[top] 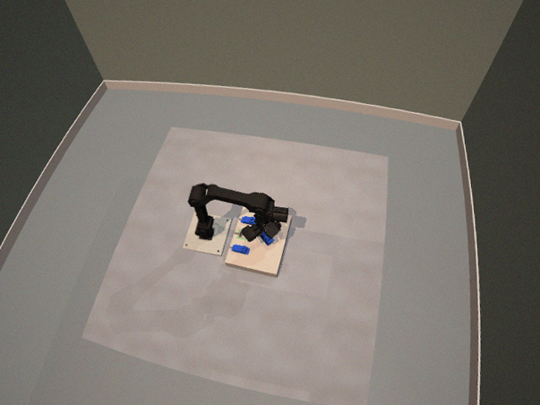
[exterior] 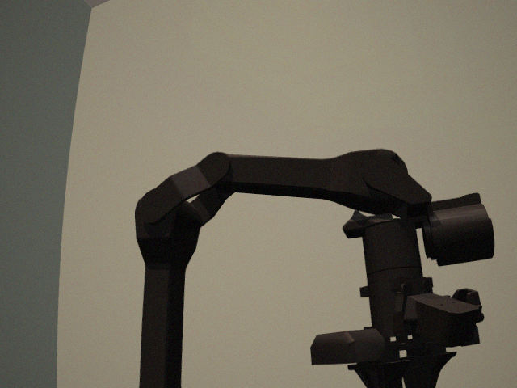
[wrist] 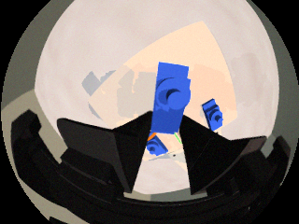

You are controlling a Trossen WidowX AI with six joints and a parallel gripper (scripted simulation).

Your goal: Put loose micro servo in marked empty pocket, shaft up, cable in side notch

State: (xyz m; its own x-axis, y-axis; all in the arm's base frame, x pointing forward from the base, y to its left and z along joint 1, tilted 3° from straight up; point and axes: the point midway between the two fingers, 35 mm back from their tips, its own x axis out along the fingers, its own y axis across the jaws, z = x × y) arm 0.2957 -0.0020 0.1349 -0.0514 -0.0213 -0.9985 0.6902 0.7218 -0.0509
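Right now the tan deck is 10 mm ahead of my gripper tip and 100 mm below it.
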